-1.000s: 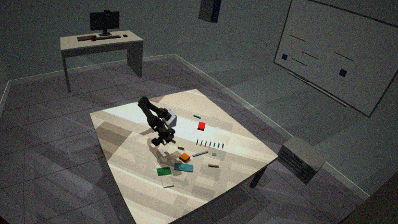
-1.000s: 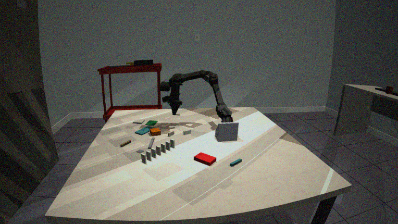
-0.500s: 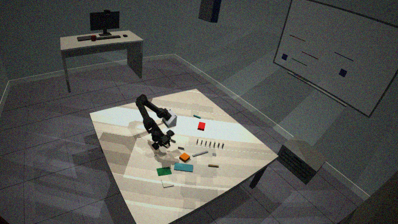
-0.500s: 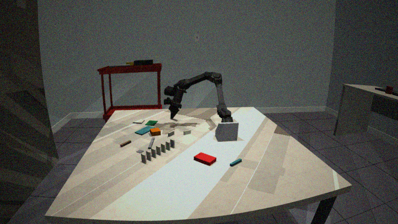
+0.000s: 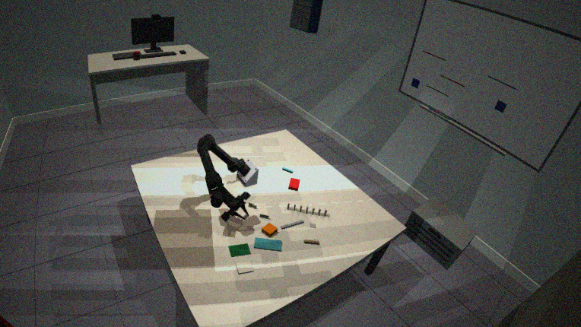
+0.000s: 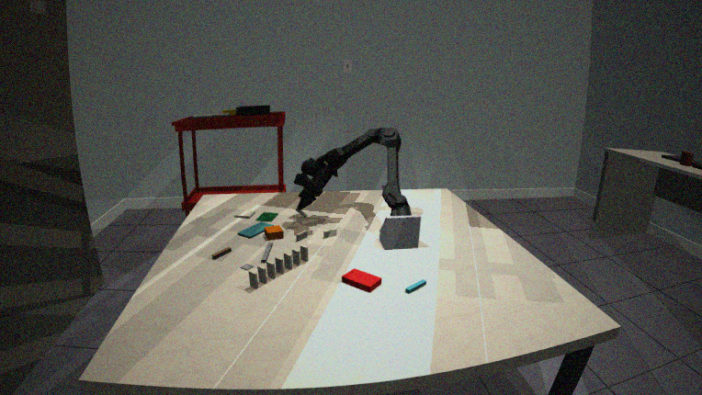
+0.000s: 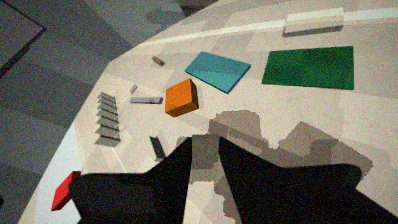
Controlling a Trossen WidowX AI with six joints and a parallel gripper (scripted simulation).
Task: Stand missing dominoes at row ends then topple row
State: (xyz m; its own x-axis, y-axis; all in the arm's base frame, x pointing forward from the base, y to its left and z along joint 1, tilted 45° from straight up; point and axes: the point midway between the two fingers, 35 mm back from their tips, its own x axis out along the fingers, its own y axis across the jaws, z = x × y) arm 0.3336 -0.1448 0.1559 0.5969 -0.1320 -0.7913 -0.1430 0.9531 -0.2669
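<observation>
Now: the orange block 9 cm ahead of my gripper tip, 9 cm to the left of it and 5 cm below it. From my gripper tip the other things lie so: teal card 16 cm ahead, 3 cm to the left, 6 cm below; long grey bar 11 cm ahead, 23 cm to the left, 6 cm below; green card 12 cm ahead, 11 cm to the right, 6 cm below.
</observation>
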